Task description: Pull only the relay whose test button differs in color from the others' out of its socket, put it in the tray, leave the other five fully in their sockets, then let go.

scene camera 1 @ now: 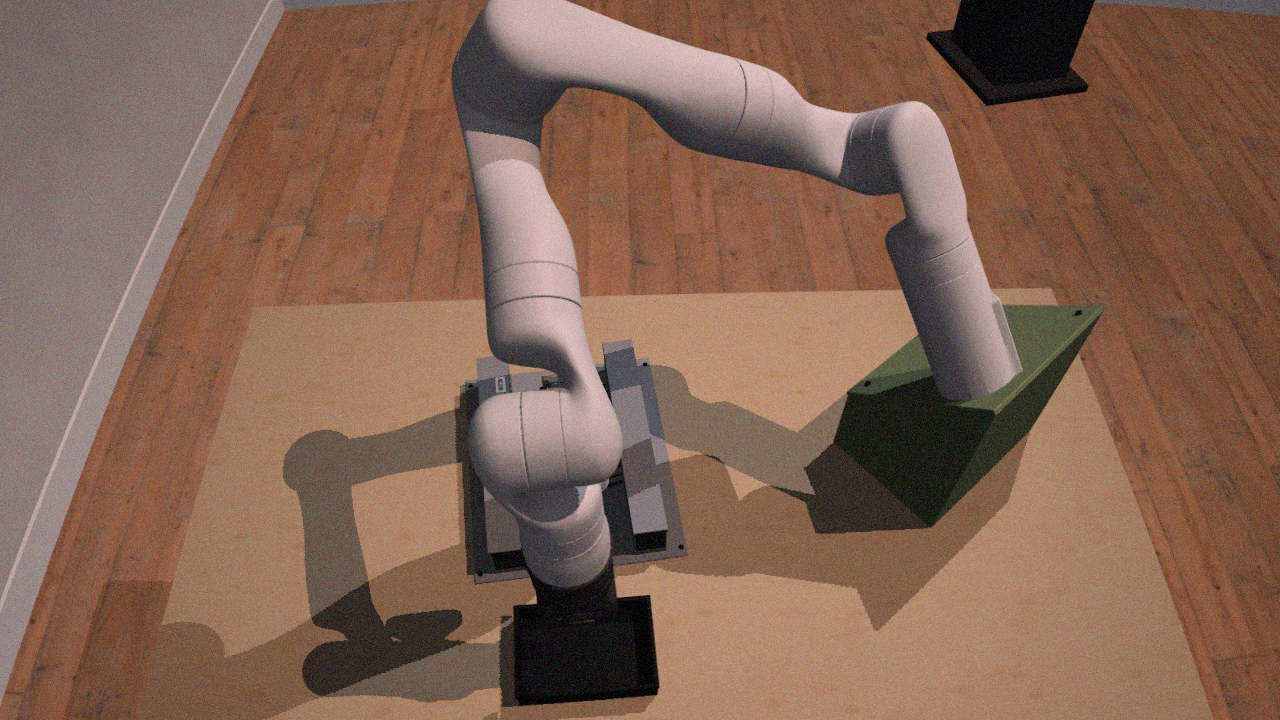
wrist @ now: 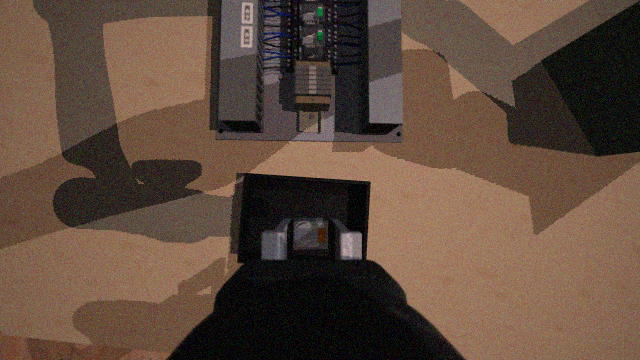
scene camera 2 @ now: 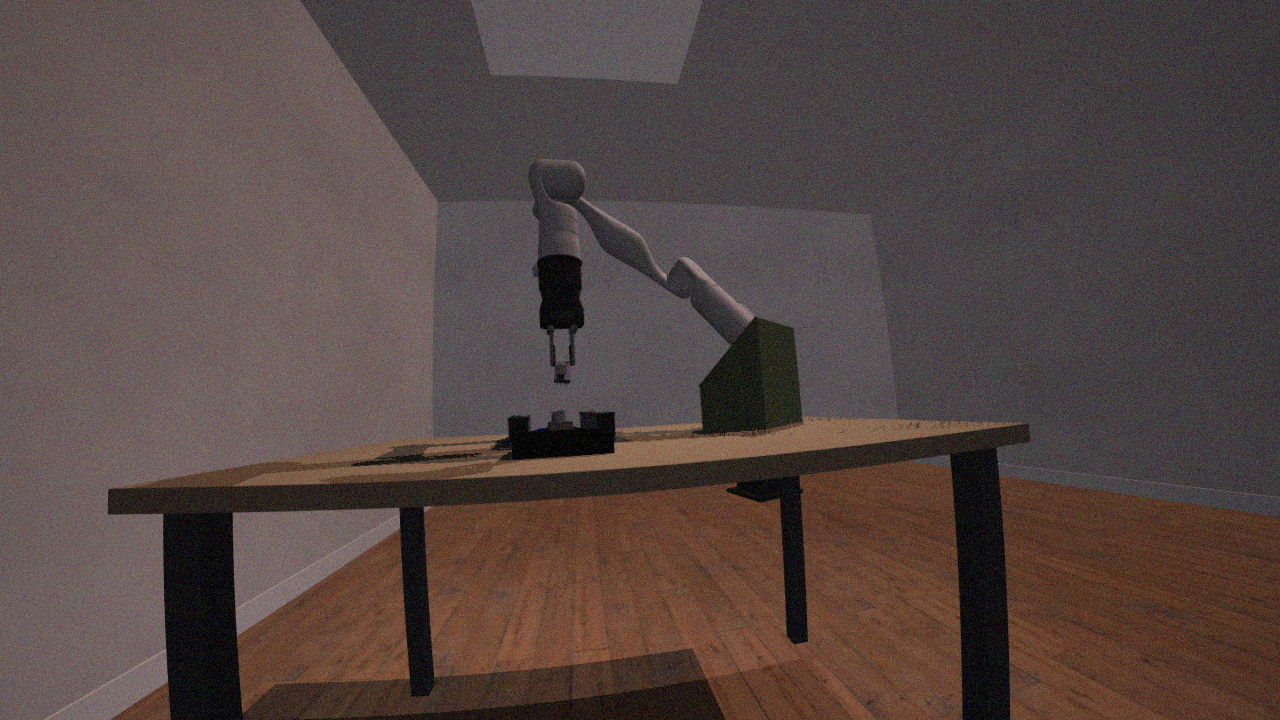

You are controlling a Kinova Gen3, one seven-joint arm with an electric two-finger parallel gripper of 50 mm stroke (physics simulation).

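Places are measured from the arm's base along level axes (x ahead, y left, z up), in millimetres.
Pixels of known places: gripper, fingertip midpoint: (wrist: 310, 232) (scene camera 2: 562, 365); arm's base, origin of the base link: (scene camera 1: 976, 378) (scene camera 2: 749, 338).
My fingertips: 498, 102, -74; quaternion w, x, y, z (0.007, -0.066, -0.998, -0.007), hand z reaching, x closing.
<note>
For each thing: its top centre in the pictures, then the offset to it from my fingertips, as dx, dy, dz.
- clear relay, middle of its top: (wrist: 309, 236) (scene camera 2: 562, 361) +1, +1, +7
- black tray, middle of its top: (scene camera 1: 584, 645) (wrist: 305, 221) (scene camera 2: 563, 431) +5, +6, -117
- panel, middle of its top: (scene camera 1: 568, 458) (wrist: 312, 29) -36, -261, -141
- grey terminal block, middle of its top: (wrist: 312, 82) -25, -167, -105
My gripper (scene camera 2: 562, 360) (wrist: 310, 232) is shut on a clear relay (scene camera 2: 562, 372) (wrist: 309, 235) with an orange test button. In scene camera 2 the relay hangs upright from the fingertips, well above the table. The black tray (scene camera 1: 577, 696) (scene camera 2: 563, 443) (wrist: 305, 179) lies beneath it; in the wrist view the relay shows against the tray's interior. Two relays (wrist: 311, 13) (wrist: 311, 37) with green test buttons sit in the socket row at the top of the wrist view. The other relays are hidden or out of frame. The arm hides the fingers in scene camera 1.
The panel (scene camera 1: 671, 537) (wrist: 280, 135) lies behind the tray, with tall wire ducts (scene camera 1: 637, 447) (wrist: 240, 90) along both sides and a grey terminal block (wrist: 312, 82) at the near end of its row. The green arm base (scene camera 1: 930, 447) (scene camera 2: 760, 385) stands to the right.
</note>
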